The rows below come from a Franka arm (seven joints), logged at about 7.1 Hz.
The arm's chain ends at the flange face. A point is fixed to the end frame.
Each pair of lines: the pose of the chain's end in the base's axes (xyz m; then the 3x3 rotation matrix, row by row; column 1 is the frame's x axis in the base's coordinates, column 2 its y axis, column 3 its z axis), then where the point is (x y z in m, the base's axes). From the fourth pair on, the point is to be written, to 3 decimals.
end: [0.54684 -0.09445 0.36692], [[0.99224 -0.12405 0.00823], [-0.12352 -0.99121 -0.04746], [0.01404 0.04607 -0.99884]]
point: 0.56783 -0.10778 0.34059
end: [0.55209 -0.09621 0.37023], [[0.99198 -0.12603 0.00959], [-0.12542 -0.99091 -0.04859], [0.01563 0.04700 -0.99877]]
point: 0.57309 -0.10961 0.34395
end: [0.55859 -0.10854 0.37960], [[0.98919 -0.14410 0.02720], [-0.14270 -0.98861 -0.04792], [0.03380 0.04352 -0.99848]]
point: 0.57983 -0.12229 0.35370
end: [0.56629 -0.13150 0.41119], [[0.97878 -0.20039 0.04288], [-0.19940 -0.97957 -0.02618], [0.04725 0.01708 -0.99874]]
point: 0.587 -0.146 0.385
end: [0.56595 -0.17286 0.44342], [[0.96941 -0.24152 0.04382], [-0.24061 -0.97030 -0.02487], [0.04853 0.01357 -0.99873]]
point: 0.586 -0.188 0.418
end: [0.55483 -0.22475 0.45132], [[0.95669 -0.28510 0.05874], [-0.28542 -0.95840 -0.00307], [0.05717 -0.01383 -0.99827]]
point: 0.575 -0.240 0.425
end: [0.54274 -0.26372 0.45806], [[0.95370 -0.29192 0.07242], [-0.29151 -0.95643 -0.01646], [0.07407 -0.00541 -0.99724]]
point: 0.563 -0.280 0.433
